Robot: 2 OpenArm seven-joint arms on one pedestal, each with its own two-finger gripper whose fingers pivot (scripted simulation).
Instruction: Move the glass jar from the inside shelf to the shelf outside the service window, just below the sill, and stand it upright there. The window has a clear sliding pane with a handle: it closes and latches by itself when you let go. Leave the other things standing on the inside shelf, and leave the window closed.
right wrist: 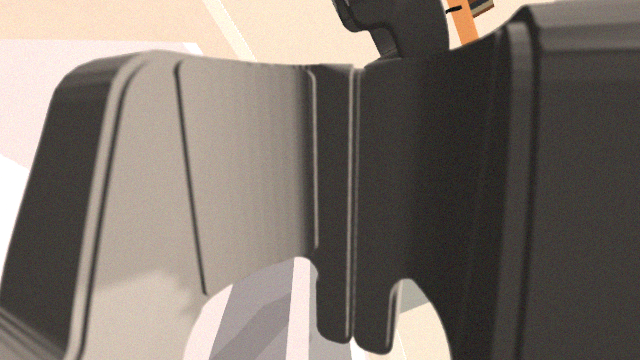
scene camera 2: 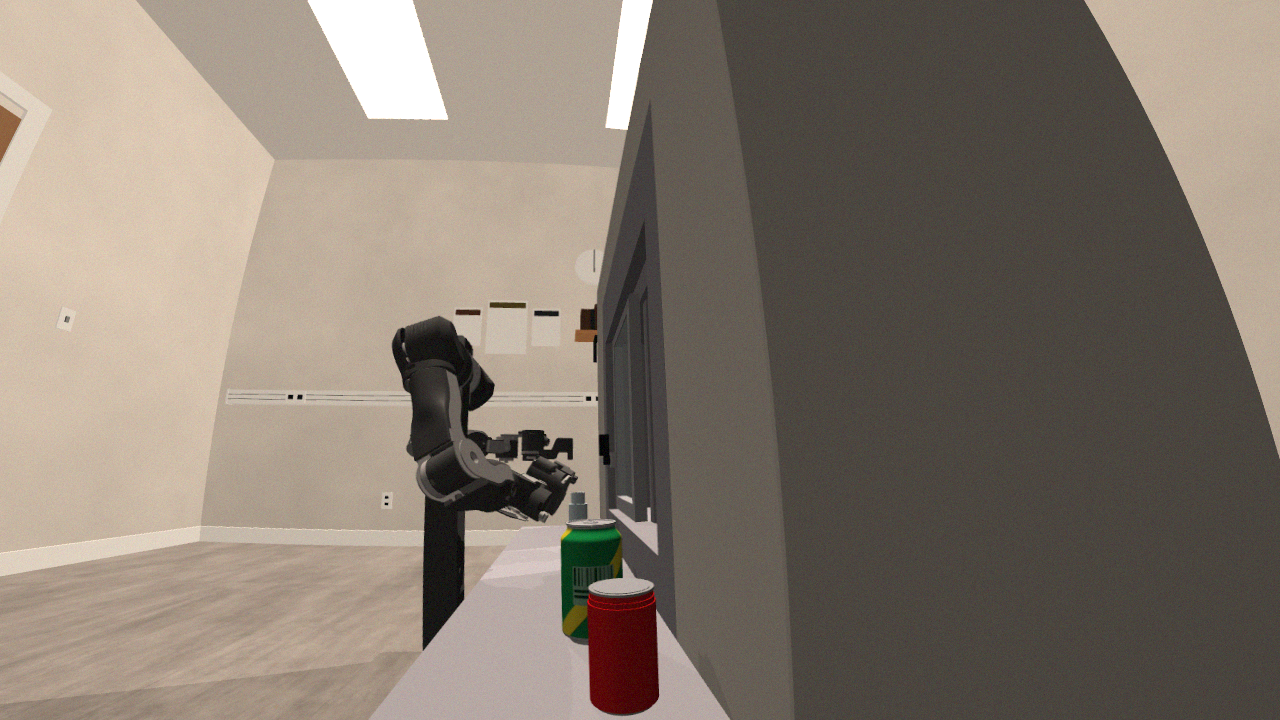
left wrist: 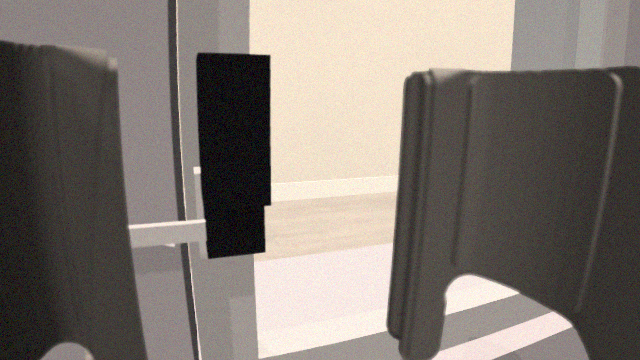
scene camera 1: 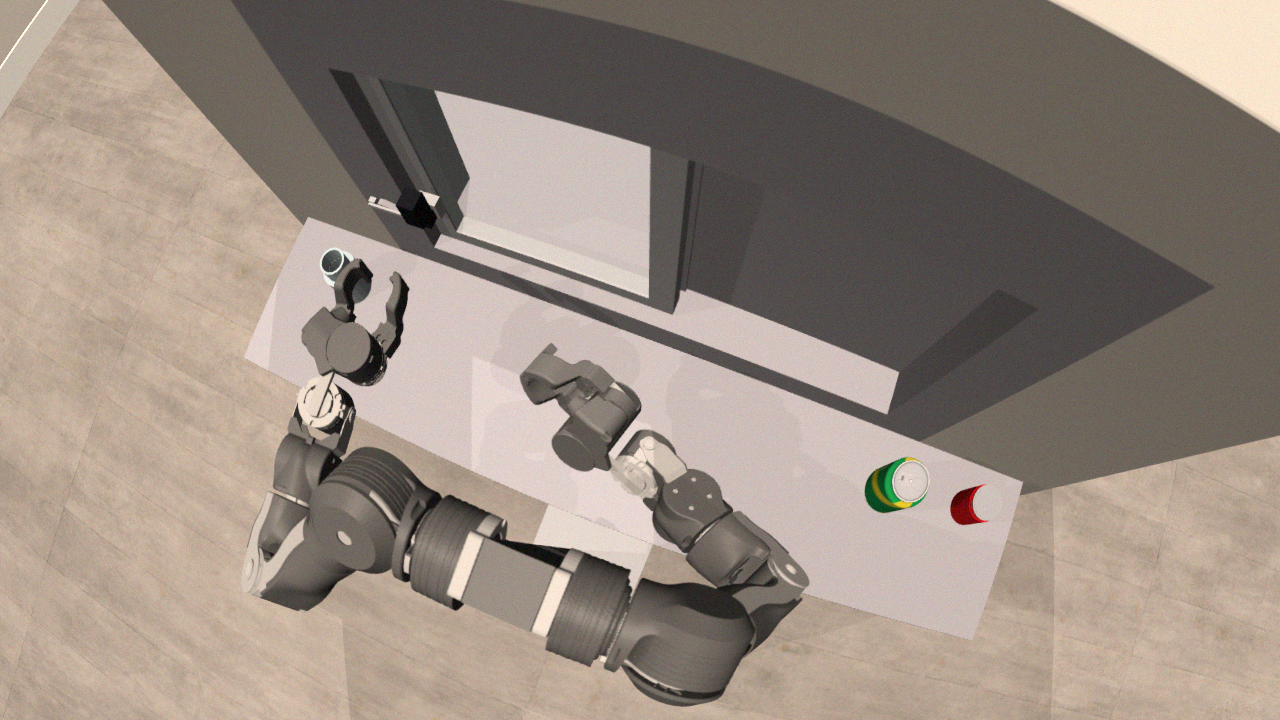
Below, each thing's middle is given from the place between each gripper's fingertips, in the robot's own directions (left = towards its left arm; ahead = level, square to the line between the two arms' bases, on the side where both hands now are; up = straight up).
Labels:
I see my left gripper (scene camera 1: pixel 383 272) 90 mm short of the black handle (scene camera 1: pixel 412 205), 40 mm to the right of it and 10 mm above it. Also, from my left hand: glass jar (scene camera 1: pixel 328 263) 180 mm below, 150 mm to the left, 20 mm ahead; red can (scene camera 2: pixel 622 627) 810 mm to the right, 190 mm below, 30 mm ahead.
Right now my right hand (scene camera 1: pixel 535 358) is 240 mm to the right of the black handle, 110 mm short of it and 50 mm below it. Also, from my right hand: glass jar (350 mm to the left, 120 mm below, 40 mm ahead); then red can (610 mm to the right, 120 mm below, 50 mm ahead).

